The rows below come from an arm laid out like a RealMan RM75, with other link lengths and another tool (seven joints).
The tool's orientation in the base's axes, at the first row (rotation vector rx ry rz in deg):
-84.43, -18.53, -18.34
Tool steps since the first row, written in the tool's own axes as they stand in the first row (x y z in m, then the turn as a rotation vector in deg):
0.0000, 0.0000, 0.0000, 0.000, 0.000, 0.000
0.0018, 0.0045, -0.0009, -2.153, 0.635, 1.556
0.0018, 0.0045, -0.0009, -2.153, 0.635, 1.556
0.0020, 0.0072, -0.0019, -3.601, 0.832, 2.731
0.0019, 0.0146, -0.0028, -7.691, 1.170, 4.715
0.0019, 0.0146, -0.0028, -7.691, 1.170, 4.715
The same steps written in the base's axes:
0.0000, 0.0000, 0.0000, 0.000, 0.000, 0.000
0.0035, -0.0006, -0.0034, -1.742, 1.625, -1.336
0.0035, -0.0006, -0.0034, -1.742, 1.625, -1.336
0.0048, -0.0014, -0.0059, -3.008, 2.829, -2.016
0.0077, -0.0018, -0.0128, -6.650, 4.885, -3.830
0.0077, -0.0018, -0.0128, -6.650, 4.885, -3.830

